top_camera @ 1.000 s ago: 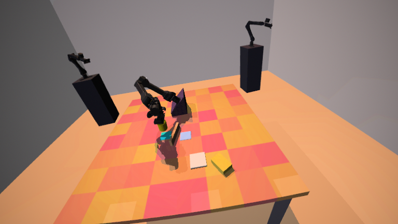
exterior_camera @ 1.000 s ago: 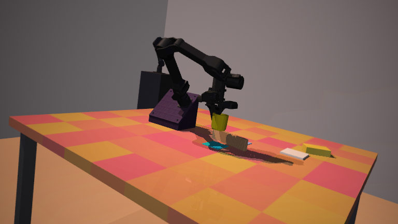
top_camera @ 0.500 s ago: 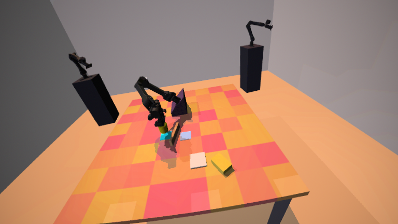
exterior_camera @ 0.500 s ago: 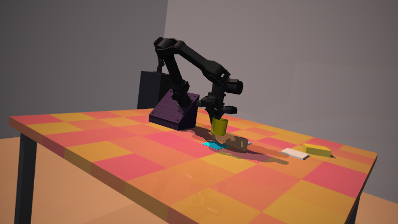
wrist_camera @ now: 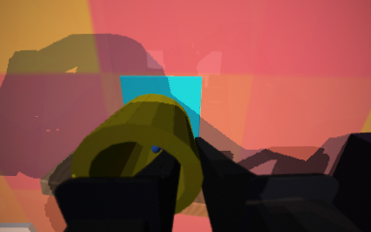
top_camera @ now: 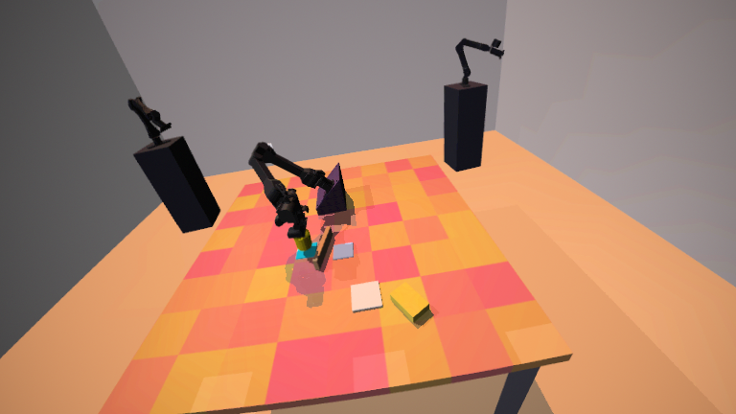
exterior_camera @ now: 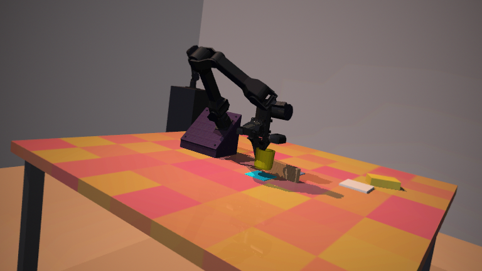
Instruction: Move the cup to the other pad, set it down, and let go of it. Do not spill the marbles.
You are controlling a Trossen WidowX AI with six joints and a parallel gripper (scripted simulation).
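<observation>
Now: gripper tip 7 cm above the cyan pad and 3 cm short of it. The rest, counted from my gripper tip: wooden wall (7 cm to the left, 5 cm below, 5 cm ahead); blue marble (3 cm ahead, 2 cm to the left, 2 cm below); yellow cup (2 cm ahead).
</observation>
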